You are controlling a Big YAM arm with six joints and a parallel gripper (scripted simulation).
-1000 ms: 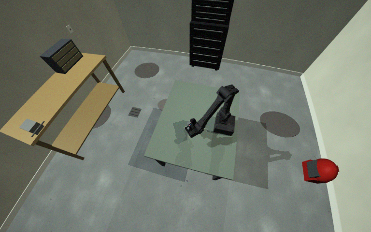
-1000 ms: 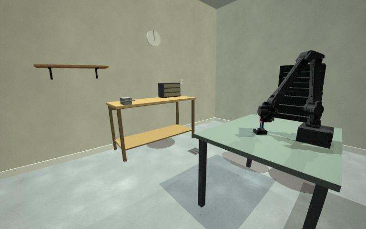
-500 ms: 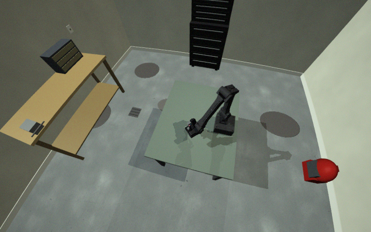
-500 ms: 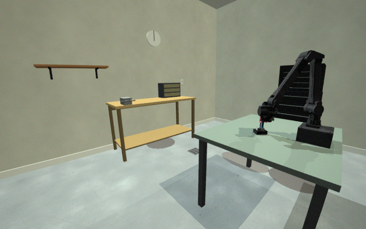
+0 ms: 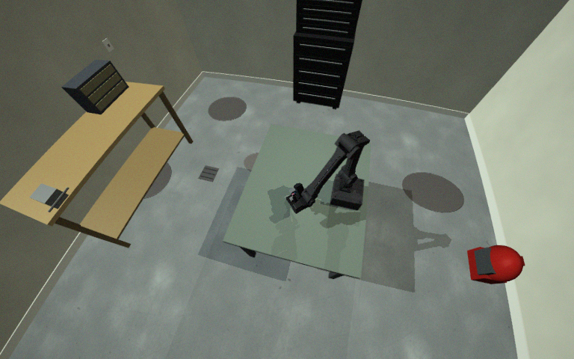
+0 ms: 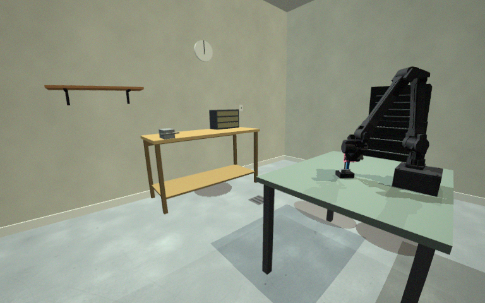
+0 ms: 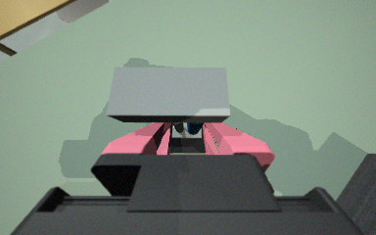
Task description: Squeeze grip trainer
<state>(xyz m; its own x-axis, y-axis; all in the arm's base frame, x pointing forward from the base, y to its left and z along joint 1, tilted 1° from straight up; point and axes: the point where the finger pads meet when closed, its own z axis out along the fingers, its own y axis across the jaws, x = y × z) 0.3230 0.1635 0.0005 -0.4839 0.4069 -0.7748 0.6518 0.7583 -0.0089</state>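
Right now my hand is 10 mm to the right of the thin bar and 10 mm short of it. Also, from my hand: grip trainer: 10 mm below.
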